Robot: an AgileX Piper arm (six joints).
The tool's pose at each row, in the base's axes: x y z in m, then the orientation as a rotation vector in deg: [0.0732 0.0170 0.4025 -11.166 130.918 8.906]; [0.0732 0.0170 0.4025 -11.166 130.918 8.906]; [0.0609 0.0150 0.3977 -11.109 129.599 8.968]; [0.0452 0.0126 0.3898 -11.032 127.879 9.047]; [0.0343 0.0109 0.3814 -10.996 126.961 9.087]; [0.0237 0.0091 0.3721 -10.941 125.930 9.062]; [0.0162 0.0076 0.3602 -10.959 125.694 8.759]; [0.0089 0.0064 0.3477 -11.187 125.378 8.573]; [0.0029 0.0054 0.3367 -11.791 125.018 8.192]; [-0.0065 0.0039 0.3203 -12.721 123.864 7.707]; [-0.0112 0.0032 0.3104 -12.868 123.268 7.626]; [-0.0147 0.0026 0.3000 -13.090 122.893 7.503]
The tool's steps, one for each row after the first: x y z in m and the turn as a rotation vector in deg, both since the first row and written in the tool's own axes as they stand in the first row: [0.0000 0.0000 0.0000 0.000 0.000 0.000]; [0.0118 0.0002 -0.0062 -0.016 -1.316 -0.080]; [0.0282 0.0004 -0.0129 -0.037 -3.031 -0.182]; [0.0418 0.0004 -0.0157 -0.049 -3.946 -0.241]; [0.0559 0.0002 -0.0177 -0.007 -4.975 -0.320]; [0.0699 -0.0004 -0.0156 0.212 -5.202 -0.460]; [0.0842 -0.0008 -0.0129 0.274 -5.488 -0.723]; [0.0964 -0.0012 -0.0103 0.354 -5.771 -1.332]; [0.1150 -0.0016 -0.0066 0.406 -6.798 -2.306]; [0.1256 -0.0019 -0.0037 0.419 -7.369 -2.509]; [0.1358 -0.0023 0.0005 0.437 -7.712 -2.757]
